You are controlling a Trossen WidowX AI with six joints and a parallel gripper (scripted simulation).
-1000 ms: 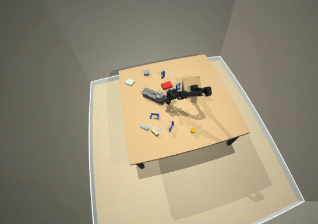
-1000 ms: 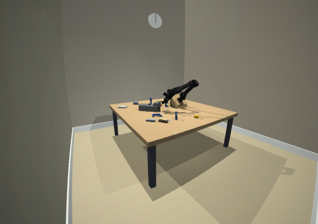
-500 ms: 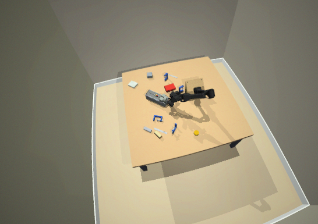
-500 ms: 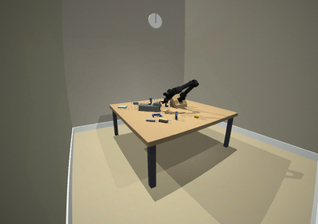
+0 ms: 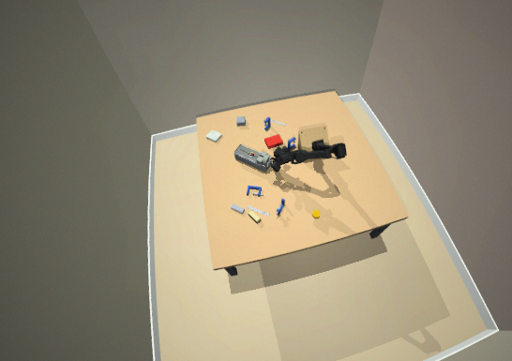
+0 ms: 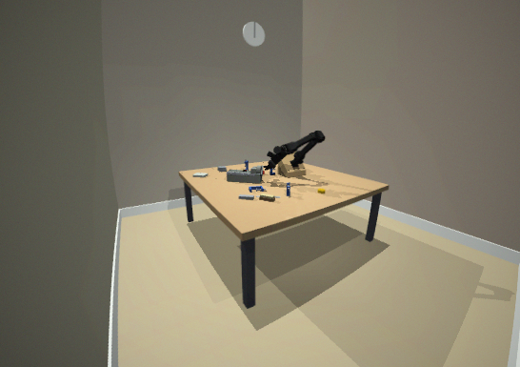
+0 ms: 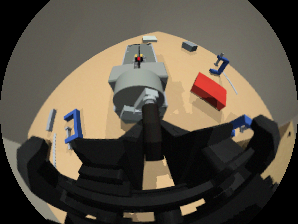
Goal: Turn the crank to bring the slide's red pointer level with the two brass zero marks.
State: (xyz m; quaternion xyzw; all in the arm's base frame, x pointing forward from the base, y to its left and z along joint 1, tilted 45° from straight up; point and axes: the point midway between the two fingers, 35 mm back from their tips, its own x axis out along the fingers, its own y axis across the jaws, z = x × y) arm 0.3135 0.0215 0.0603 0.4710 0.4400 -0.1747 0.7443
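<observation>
Now: gripper tip 10 mm past the dark crank handle, 10 mm to the right of it and 20 mm below it. Round my gripper tip: red pointer: 120 mm ahead, 90 mm to the right, 10 mm below; tan block: 210 mm ahead, 330 mm to the left, 80 mm below; yellow disc: 170 mm behind, 420 mm to the left, 80 mm below.
</observation>
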